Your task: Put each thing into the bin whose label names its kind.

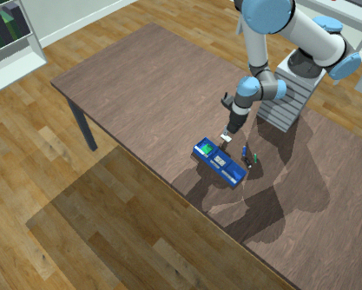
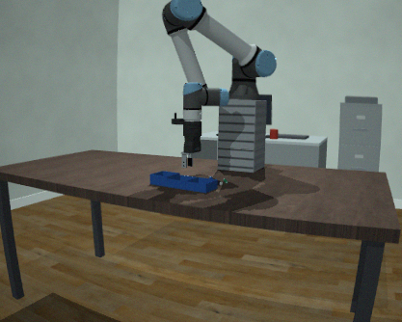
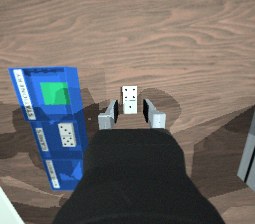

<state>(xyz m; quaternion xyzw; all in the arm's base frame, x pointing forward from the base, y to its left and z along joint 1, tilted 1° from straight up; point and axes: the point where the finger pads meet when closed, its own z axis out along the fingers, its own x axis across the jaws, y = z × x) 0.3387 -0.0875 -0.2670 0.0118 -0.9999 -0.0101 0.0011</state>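
My gripper is now 13 cm short of the blue three-part bin, 7 cm to the right of it and 5 cm above it. The rest, counted from my hand: blue cylinder (1 cm behind, 11 cm to the left, 6 cm below); then black cylinder (3 cm ahead, 16 cm to the left, 6 cm below); then green block (13 cm ahead, 1 cm to the right, 5 cm below).
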